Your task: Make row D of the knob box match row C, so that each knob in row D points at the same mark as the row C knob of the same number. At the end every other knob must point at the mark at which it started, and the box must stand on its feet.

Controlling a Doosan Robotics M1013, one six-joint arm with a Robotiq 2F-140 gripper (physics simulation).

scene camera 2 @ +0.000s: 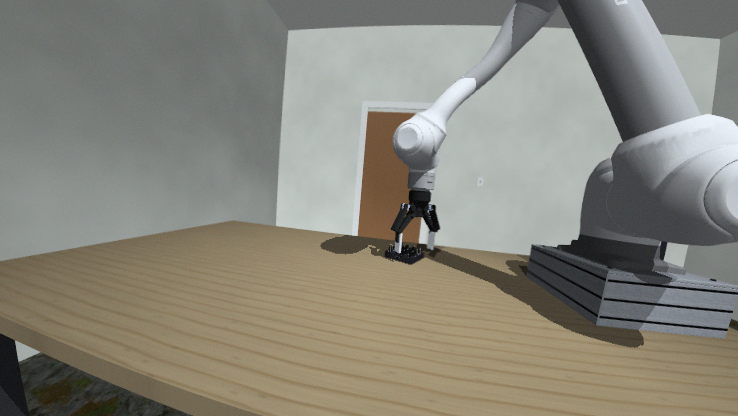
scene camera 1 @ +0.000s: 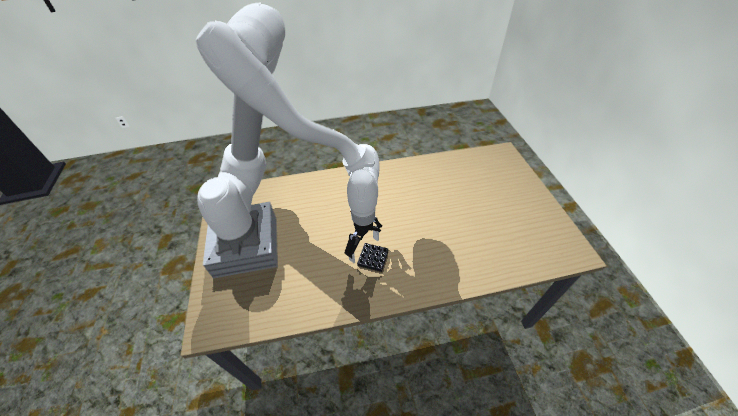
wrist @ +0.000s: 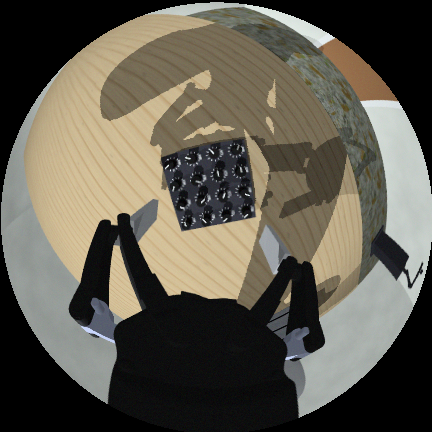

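Where they show: gripper, fingertip midpoint: (scene camera 2: 414, 250) (scene camera 1: 364, 249) (wrist: 210, 221); arm's base, link origin: (scene camera 2: 612, 260) (scene camera 1: 238, 232).
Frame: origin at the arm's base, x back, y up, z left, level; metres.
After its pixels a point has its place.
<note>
The black knob box (scene camera 1: 373, 257) {x -0.533, y -0.090, z -0.209 m} (scene camera 2: 403, 258) {x -0.541, y -0.098, z -0.142 m} (wrist: 210, 185) {x -0.534, y -0.090, z -0.202 m} lies flat on the table, its knobbed face up. Its square grid of black knobs with white pointer lines and white marks around them shows in the wrist view. The row letters and knob numbers are too small to read, so I cannot tell which rows are C and D. My gripper (scene camera 1: 364, 248) {x -0.503, y -0.073, z -0.173 m} (scene camera 2: 414, 250) {x -0.503, y -0.073, z -0.173 m} (wrist: 210, 221) {x -0.503, y -0.073, z -0.173 m} is wide open and empty, pointing down above the table at the box's robot-base side. In the wrist view its grey fingertips stand apart, on either side below the box's lower edge.
The wooden table (scene camera 1: 465, 206) {x -1.041, y -0.113, z -0.029 m} (scene camera 2: 258, 320) {x -0.807, y -0.113, z 0.259 m} (wrist: 75, 125) {x -0.851, y -0.113, z -0.095 m} carries the box. The arm's grey base block (scene camera 1: 240, 263) {x 0.002, y -0.040, z -0.133 m} (scene camera 2: 563, 284) {x -0.139, y -0.070, z 0.024 m} stands at one end of the table. Shadows of the arm fall across the table around the box. A brown door (scene camera 2: 382, 175) is in the wall behind.
</note>
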